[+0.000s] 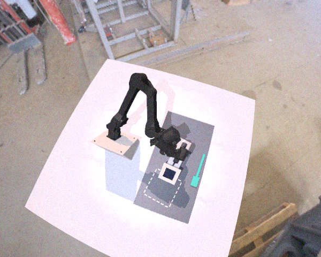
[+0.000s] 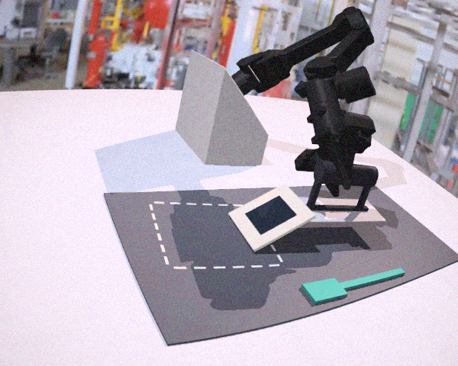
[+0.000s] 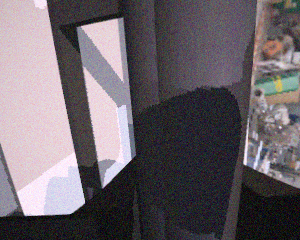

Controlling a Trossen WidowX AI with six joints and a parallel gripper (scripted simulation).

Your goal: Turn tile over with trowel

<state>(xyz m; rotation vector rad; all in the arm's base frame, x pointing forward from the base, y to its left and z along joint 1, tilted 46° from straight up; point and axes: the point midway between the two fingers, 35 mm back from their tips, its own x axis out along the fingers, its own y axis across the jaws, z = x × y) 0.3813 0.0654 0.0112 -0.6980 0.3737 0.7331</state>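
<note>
My gripper tip is 10 cm to the left of the tile, 6 cm above it and 3 cm past it. From my gripper tip the other things lie so: grey mat (11 cm below, 2 cm to the right, 1 cm behind); then teal trowel (13 cm ahead, 9 cm below, 3 cm to the right).
</note>
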